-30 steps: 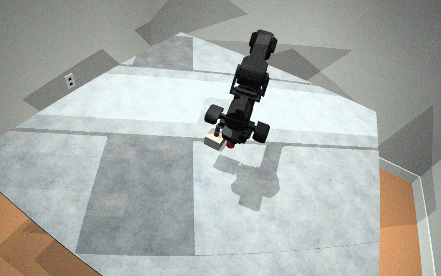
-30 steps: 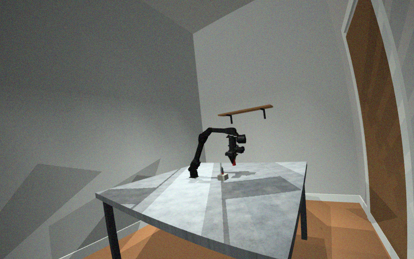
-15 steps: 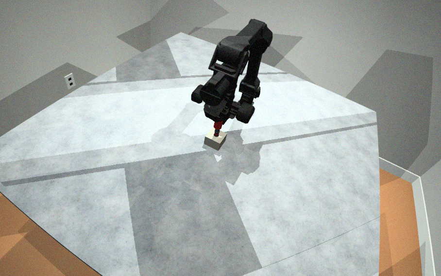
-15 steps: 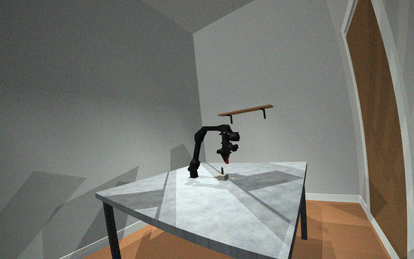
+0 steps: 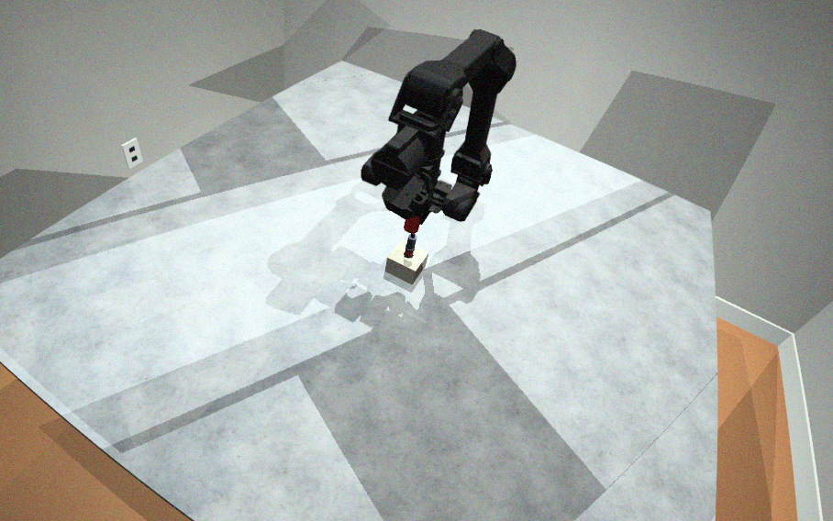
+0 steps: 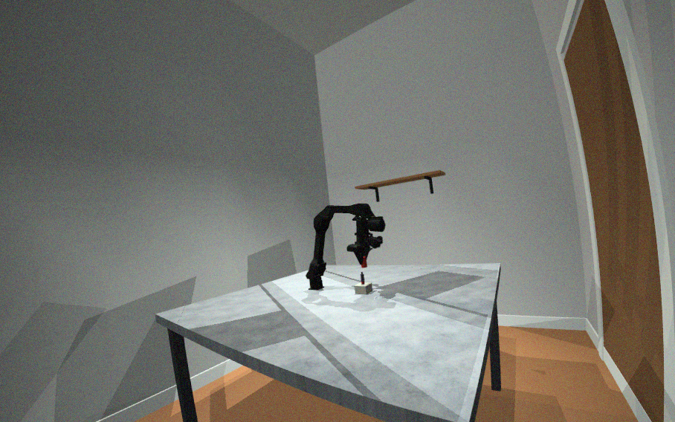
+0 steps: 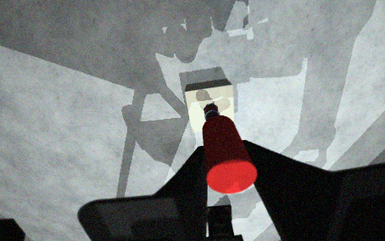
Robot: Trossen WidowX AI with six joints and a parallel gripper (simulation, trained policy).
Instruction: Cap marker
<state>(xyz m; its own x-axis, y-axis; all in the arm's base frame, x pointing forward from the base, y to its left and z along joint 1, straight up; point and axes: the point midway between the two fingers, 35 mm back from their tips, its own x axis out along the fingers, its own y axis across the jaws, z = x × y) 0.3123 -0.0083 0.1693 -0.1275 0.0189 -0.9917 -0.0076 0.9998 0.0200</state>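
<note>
Right now my gripper tip is 1 cm past the dark marker and 6 cm above it. From my gripper tip the other things lie so: cream holder block 1 cm behind, 12 cm below; then red cap 1 cm ahead, 1 cm above.
</note>
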